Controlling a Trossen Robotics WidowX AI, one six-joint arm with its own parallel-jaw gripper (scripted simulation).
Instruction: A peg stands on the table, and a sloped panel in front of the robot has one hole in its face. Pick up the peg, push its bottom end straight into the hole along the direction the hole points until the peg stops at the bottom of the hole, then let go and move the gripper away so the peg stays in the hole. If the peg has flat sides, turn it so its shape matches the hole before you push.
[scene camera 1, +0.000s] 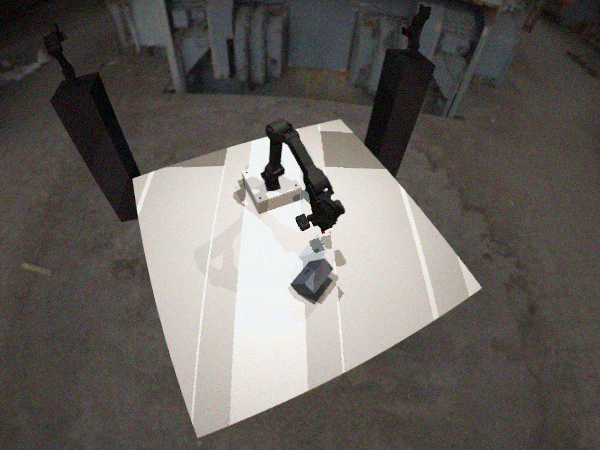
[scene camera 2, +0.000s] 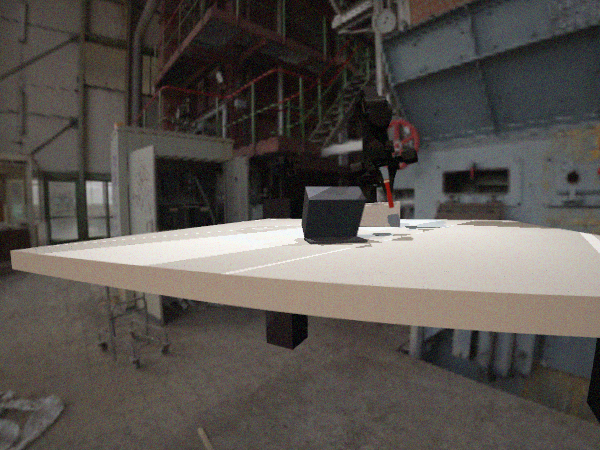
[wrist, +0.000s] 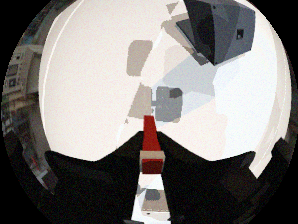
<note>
My gripper holds a red peg. Further things: a sloped panel.
My gripper also shows in the wrist view.
</note>
